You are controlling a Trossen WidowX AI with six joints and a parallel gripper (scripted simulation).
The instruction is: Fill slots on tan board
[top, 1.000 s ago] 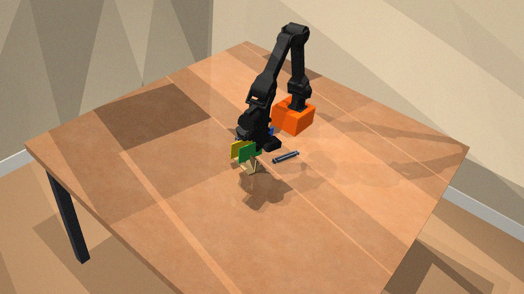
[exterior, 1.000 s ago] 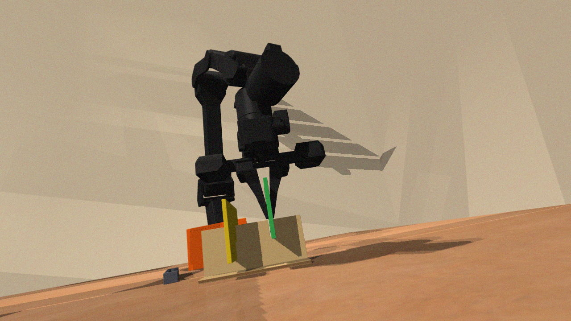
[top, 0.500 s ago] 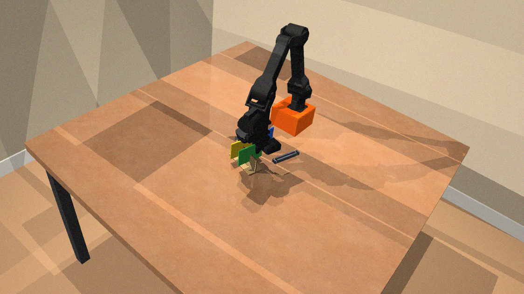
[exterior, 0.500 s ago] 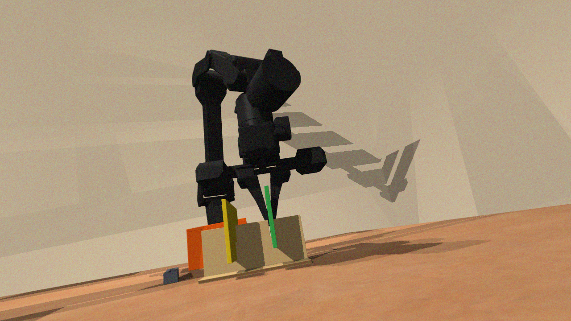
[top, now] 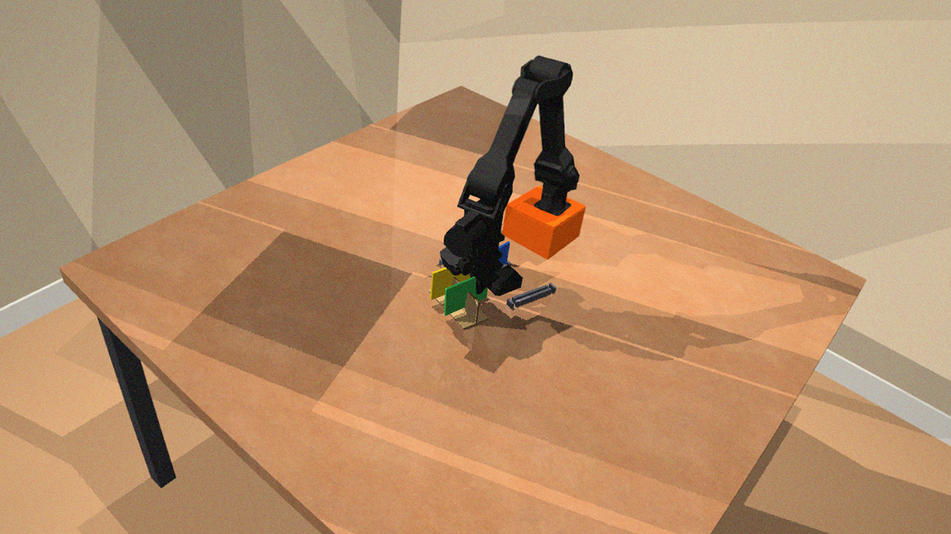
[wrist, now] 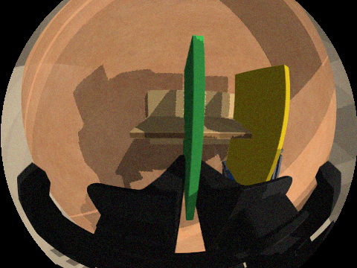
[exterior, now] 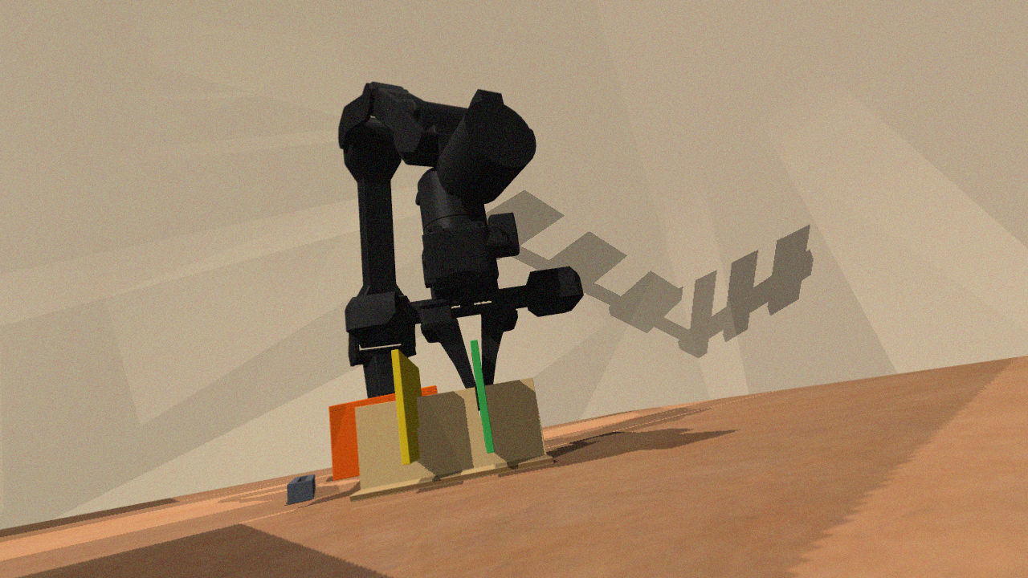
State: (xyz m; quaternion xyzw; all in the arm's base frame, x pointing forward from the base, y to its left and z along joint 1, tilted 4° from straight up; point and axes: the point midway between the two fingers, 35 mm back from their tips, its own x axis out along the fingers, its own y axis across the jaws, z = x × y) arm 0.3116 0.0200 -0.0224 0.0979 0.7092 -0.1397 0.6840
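My gripper tip is 3 cm short of the green board and 1 cm to the left of it. From my gripper tip the other things lie so: tan board (3 cm to the right, 2 cm below, 2 cm ahead); then blue board (10 cm behind, 4 cm to the right, 2 cm below); then yellow board (6 cm to the right, 1 cm ahead).
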